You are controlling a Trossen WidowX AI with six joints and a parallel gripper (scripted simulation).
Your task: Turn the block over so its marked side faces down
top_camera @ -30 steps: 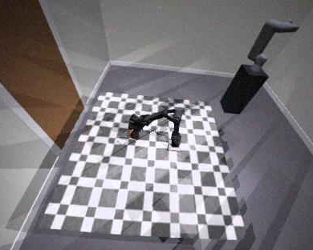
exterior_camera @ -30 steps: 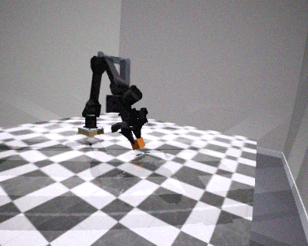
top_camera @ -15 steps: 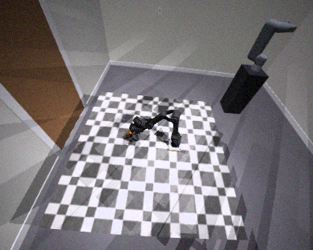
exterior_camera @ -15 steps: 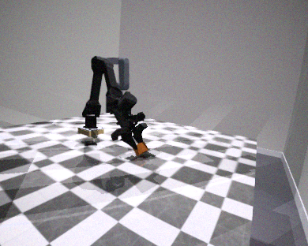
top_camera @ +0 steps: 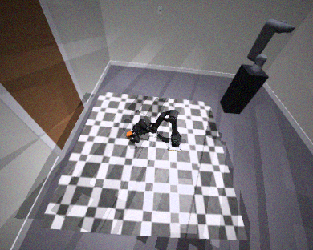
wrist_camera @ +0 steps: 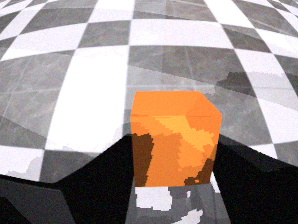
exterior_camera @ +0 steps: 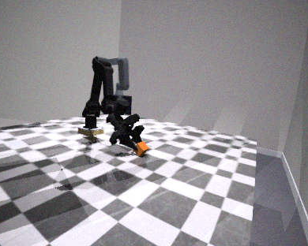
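The orange block lies 10 mm below my gripper tip.
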